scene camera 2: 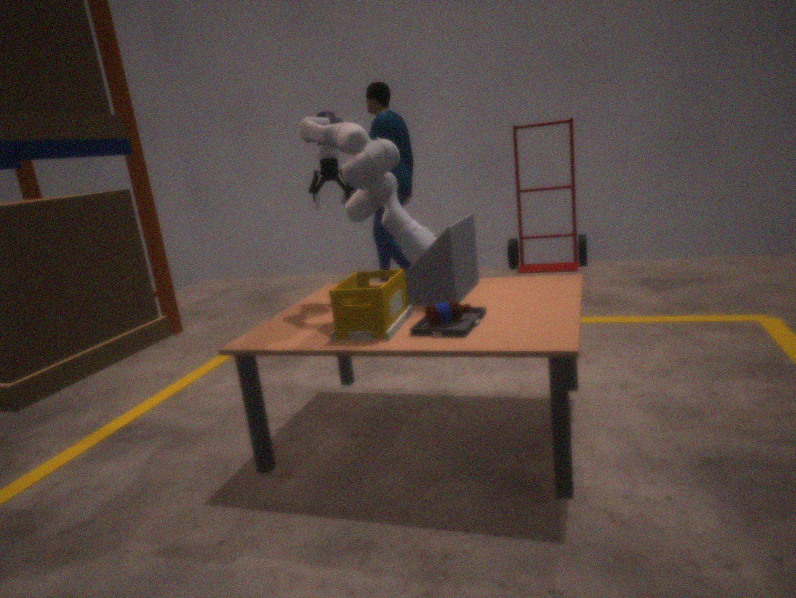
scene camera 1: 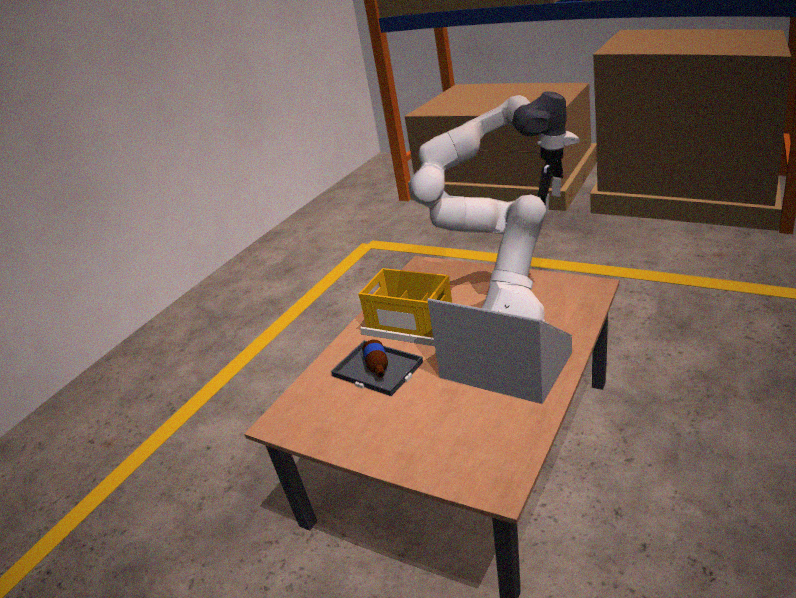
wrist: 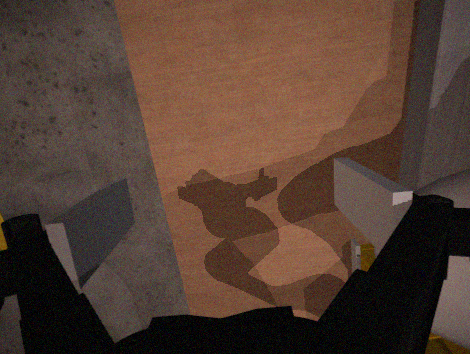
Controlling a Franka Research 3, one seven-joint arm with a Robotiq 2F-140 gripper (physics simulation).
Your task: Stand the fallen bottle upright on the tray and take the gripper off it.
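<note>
A brown bottle [scene camera 1: 377, 364] [scene camera 2: 444, 312] with a blue band lies on its side on the dark tray [scene camera 1: 400, 370] [scene camera 2: 458, 328]. In scene camera 1 its neck points toward the tray's near corner. My gripper [scene camera 1: 550, 191] [scene camera 2: 332, 198] [wrist: 231, 191] is open and empty, with its fingers wide apart. It hangs high above the far part of the table, beyond the yellow crate and well away from the bottle. The wrist view shows the table top, the arm's shadow and floor beneath the fingers; the bottle and the tray do not show there.
A yellow crate [scene camera 1: 393, 305] [scene camera 2: 362, 315] stands beside the tray, with a low white strip [scene camera 1: 397, 334] between them. A tall grey panel [scene camera 1: 489, 350] [scene camera 2: 450, 263] stands on the tray's other side, by the arm's base. A person [scene camera 2: 397, 141] stands behind the table.
</note>
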